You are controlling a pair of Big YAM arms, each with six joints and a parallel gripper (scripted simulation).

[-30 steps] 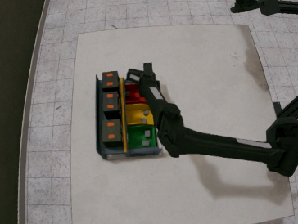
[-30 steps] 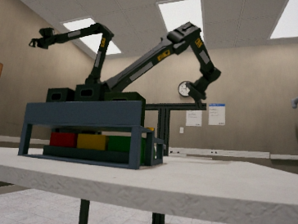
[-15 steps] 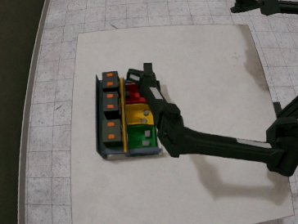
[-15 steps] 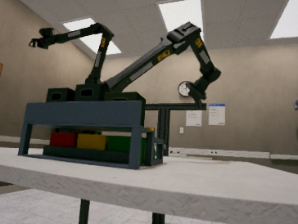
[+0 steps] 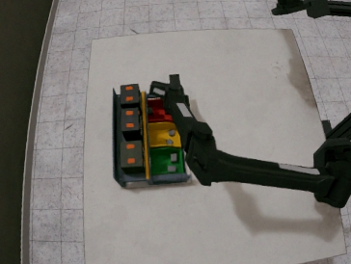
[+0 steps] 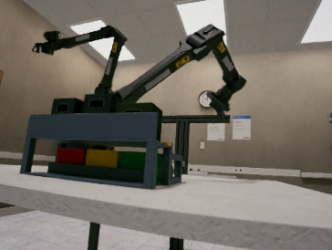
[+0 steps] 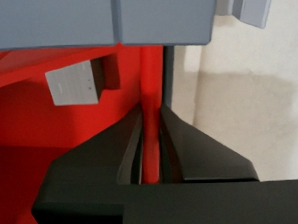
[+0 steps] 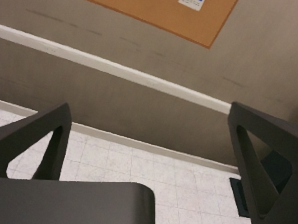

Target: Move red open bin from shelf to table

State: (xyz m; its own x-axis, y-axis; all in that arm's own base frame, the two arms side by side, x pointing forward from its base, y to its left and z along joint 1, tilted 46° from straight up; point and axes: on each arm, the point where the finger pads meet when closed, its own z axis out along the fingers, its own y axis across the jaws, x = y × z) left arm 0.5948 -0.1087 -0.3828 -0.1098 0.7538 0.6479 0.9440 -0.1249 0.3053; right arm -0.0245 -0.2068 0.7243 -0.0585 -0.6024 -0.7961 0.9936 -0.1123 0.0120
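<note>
My left hand is 80 mm short of the red bin and 10 mm below it. The rest, counted from my left hand: green bin (80 mm ahead, 220 mm to the left, 10 mm above); yellow bin (80 mm ahead, 110 mm to the left, 10 mm above).
</note>
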